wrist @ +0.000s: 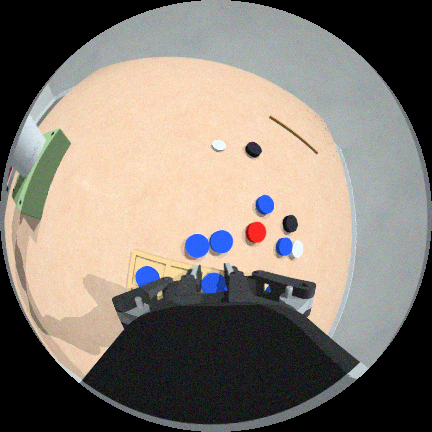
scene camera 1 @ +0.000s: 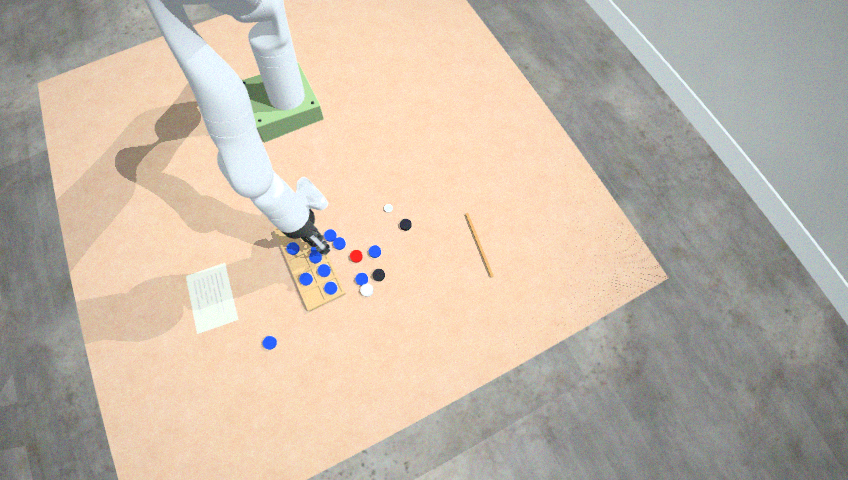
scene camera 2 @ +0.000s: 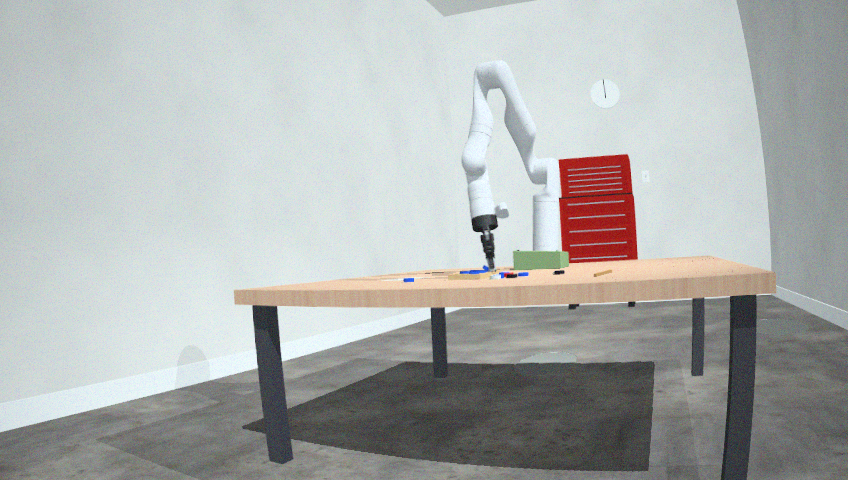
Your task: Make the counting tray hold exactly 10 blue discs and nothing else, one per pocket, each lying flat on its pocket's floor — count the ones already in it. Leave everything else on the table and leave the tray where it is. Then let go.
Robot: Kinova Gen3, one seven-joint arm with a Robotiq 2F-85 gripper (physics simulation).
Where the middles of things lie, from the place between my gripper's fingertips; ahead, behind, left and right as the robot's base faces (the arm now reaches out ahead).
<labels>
Now: hand 4 cm to the left of the wooden counting tray [scene camera 1: 314, 295], 1 cm short of it and 1 cm above it. The rest, counted from my hand: pale paper card [scene camera 1: 211, 297] 28 cm to the right, 2 cm behind, 1 cm below.
</labels>
